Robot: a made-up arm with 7 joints.
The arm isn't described. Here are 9 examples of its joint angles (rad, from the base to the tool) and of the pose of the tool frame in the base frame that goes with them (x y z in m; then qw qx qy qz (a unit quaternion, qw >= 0)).
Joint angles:
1: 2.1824 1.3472 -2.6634 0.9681 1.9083 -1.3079 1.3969
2: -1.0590 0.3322 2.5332 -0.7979 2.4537 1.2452 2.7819
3: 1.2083 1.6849 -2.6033 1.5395 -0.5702 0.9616 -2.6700
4: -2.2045 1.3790 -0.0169 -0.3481 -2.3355 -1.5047 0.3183
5: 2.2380 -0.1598 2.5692 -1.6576 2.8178 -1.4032 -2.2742
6: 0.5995 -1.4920 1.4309 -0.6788 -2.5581 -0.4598 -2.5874
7: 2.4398 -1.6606 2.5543 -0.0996 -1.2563 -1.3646 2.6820
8: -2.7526 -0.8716 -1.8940 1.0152 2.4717 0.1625 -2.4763
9: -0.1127 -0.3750 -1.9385 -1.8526 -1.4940 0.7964 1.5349
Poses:
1: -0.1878 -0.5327 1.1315 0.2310 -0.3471 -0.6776 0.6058
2: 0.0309 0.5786 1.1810 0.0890 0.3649 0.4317 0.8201
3: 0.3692 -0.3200 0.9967 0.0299 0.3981 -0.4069 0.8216
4: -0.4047 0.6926 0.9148 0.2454 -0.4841 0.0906 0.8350
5: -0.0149 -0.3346 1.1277 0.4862 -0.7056 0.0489 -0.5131
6: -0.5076 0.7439 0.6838 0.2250 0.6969 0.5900 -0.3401
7: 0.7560 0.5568 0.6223 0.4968 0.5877 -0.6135 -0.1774
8: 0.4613 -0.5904 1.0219 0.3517 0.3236 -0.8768 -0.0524
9: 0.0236 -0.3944 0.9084 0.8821 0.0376 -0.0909 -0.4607
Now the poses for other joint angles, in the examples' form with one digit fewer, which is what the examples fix.
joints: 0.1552 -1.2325 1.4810 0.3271 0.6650 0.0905 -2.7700
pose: -0.868 0.004 0.972 0.518 -0.331 -0.176 -0.769
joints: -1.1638 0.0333 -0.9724 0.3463 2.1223 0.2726 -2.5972
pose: -0.045 0.196 1.553 0.540 -0.595 -0.542 0.245
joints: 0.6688 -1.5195 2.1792 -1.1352 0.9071 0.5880 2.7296
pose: -0.289 0.730 0.892 0.316 0.423 0.023 0.849
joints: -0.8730 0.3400 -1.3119 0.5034 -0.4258 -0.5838 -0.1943
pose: 0.072 0.385 1.468 0.619 -0.514 -0.460 0.375
